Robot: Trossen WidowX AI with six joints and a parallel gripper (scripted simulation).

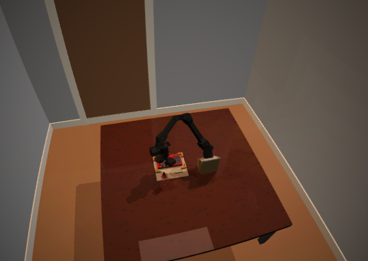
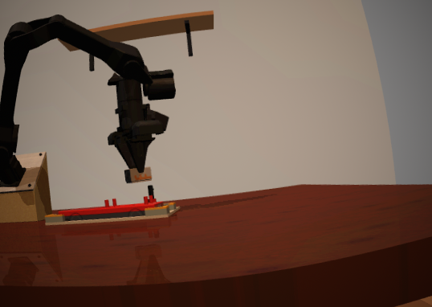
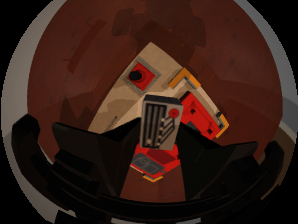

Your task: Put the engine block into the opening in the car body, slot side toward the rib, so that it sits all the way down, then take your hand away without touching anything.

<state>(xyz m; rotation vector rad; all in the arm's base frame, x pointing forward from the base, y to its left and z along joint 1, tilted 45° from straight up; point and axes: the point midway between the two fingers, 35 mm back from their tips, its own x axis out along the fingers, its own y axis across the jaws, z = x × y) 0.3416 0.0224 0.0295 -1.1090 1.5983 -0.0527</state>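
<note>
My gripper tip is 6 cm to the right of the black post, 6 cm above it and 1 cm short of it. The rest, counted from my gripper tip: engine block (1 cm below).
</note>
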